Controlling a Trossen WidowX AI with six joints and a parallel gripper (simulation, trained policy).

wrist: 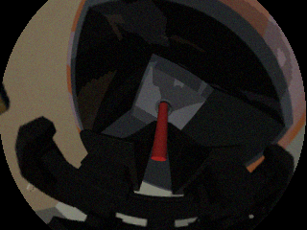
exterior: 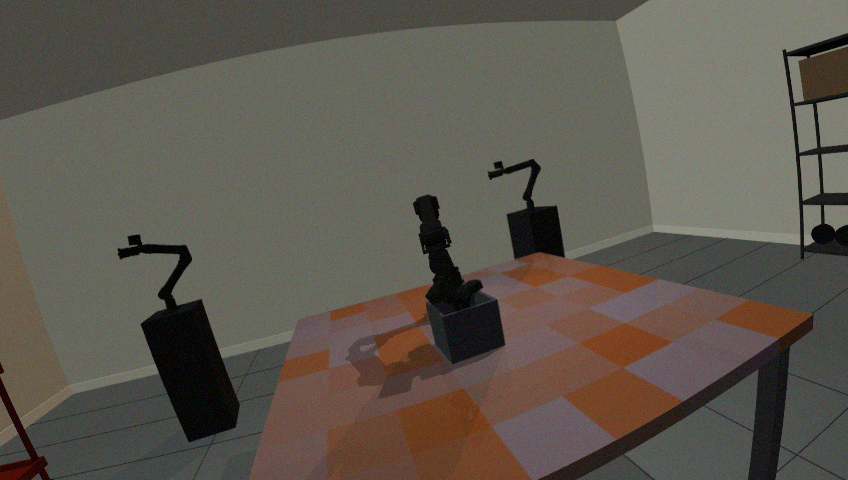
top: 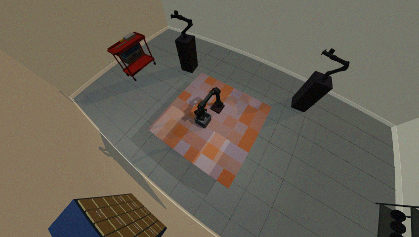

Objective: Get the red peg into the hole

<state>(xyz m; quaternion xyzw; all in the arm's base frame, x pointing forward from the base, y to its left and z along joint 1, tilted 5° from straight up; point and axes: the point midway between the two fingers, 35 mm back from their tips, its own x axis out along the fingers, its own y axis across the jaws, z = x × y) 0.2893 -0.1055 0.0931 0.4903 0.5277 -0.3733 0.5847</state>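
Right now my gripper tip is 10 mm below the red peg.
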